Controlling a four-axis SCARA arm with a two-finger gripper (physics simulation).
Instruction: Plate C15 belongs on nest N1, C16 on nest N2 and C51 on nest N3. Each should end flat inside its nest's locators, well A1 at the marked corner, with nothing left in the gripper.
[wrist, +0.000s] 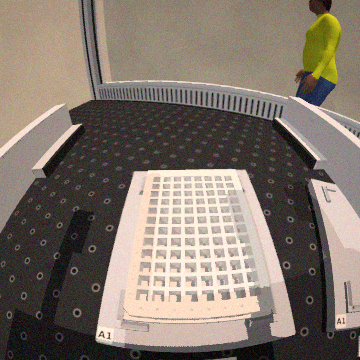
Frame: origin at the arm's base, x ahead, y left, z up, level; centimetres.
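Where they show: gripper, between the fingertips: (177, 106).
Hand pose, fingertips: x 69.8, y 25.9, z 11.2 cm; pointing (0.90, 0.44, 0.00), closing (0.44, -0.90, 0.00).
Observation:
Each offset is from my fingertips to the top centre of the thing. "pt": to the spot under its first point. Level surfaces: height alone.
A cream multi-well plate {dy -2.0, dx -1.7, dz -7.3 cm} (192, 307) lies on a pale nest {pt dy +0.6, dx -8.6, dz -8.7 cm} (112, 300) at the lower middle of the wrist view, its long side running away from the camera. It looks flat, with corner locators around it. The nest's A1 mark is at its near left corner. No plate name or nest number is legible, so I cannot tell which plate or nest this is. My gripper (177, 106) is open, its fingers wide apart at the left and right of the view, with nothing between them. The fingers appear above and beyond the plate's sides, not touching it.
A second pale nest {pt dy -14.5, dx +3.7, dz -8.7 cm} (336, 225), partly cut off at the right edge, shows bare locators and an A1 mark at its near left corner. Both stand on a dark perforated table {dz -9.8 cm} (45, 230). A slatted grey barrier {pt dy +11.7, dx +30.6, dz -8.2 cm} (190, 97) runs behind, with a person (320, 50) in yellow beyond it.

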